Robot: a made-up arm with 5 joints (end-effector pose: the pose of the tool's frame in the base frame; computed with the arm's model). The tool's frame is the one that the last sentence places.
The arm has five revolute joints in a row. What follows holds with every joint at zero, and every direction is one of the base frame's.
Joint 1 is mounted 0.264 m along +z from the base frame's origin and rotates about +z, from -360 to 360 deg.
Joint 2 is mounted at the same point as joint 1 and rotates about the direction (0, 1, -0.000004), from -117.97 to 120 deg.
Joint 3 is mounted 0.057 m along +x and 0.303 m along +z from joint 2 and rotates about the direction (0, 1, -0.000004), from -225 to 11 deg.
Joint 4 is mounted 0.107 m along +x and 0.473 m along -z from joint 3 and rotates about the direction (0, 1, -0.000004), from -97 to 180 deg.
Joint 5 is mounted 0.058 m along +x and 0.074 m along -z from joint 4 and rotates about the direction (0, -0.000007, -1), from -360 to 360 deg.
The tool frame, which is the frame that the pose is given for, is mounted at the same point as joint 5; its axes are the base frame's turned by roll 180, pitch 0 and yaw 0 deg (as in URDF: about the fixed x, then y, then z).
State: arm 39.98 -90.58 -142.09 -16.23 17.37
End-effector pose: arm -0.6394 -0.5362 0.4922 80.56 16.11 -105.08
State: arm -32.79 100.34 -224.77 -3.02 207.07
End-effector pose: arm 0.5388 -0.3471 0.6003 26.23 45.56 -5.31
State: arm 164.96 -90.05 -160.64 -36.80 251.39
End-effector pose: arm 0.8093 -0.2174 0.2986 -90.32 84.86 -80.12
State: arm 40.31 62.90 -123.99 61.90 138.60
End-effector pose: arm 0.6241 0.5295 0.1415 117.22 -135.53 -0.01
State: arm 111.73 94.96 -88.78 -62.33 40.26
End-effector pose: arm -0.1652 0.4145 -0.2938 -101.16 -72.79 -16.09
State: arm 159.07 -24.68 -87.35 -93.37 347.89
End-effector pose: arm -0.2237 0.0855 0.8817 1.98 25.67 -32.49
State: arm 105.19 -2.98 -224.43 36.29 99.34
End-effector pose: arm 0.1181 -0.4349 0.8723 11.19 0.57 24.45
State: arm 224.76 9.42 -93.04 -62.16 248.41
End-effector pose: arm -0.4129 -0.4094 0.7012 35.42 -7.42 -64.74
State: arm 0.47 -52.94 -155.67 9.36 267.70
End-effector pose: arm -0.6070 -0.0050 0.9068 -14.67 -15.40 87.27
